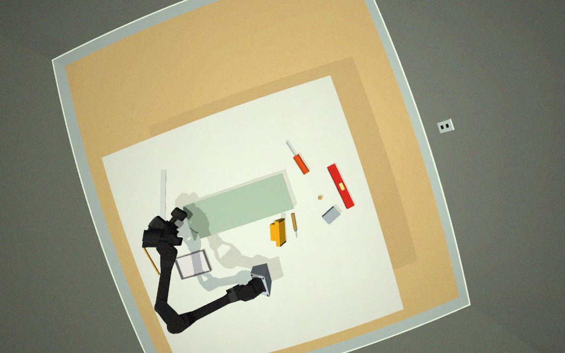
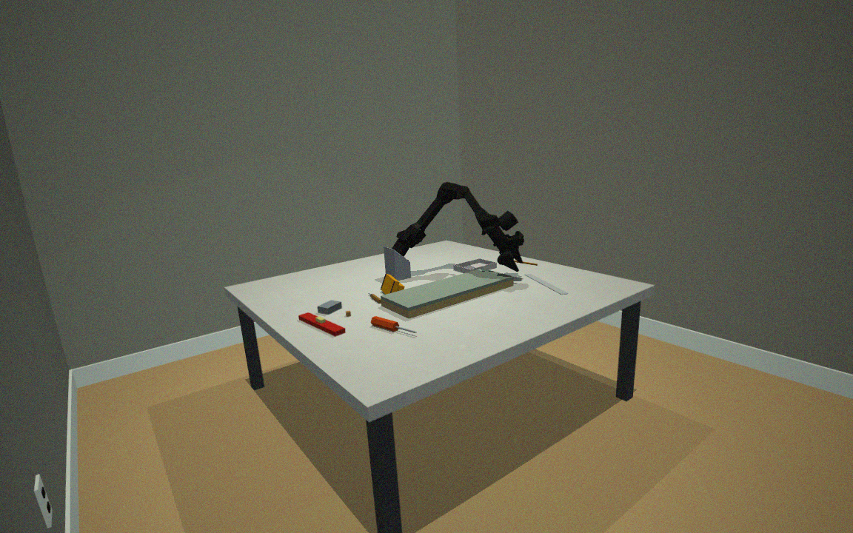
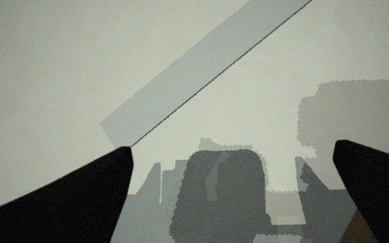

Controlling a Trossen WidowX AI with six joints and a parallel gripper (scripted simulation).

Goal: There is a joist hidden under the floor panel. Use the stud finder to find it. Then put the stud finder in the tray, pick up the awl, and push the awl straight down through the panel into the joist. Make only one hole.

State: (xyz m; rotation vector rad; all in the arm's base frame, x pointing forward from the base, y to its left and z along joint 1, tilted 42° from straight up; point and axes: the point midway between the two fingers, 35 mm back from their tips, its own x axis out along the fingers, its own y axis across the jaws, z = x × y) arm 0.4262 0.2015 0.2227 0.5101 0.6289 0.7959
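My gripper tip is now 45 cm to the left of the yellow stud finder, 27 cm past it and 3 cm above it. Round my gripper tip: grey tray (27 cm behind, 4 cm below, 1 cm to the left); pencil (22 cm to the left, 17 cm behind, 5 cm below); ruler (11 cm ahead, 6 cm below, 3 cm to the left).
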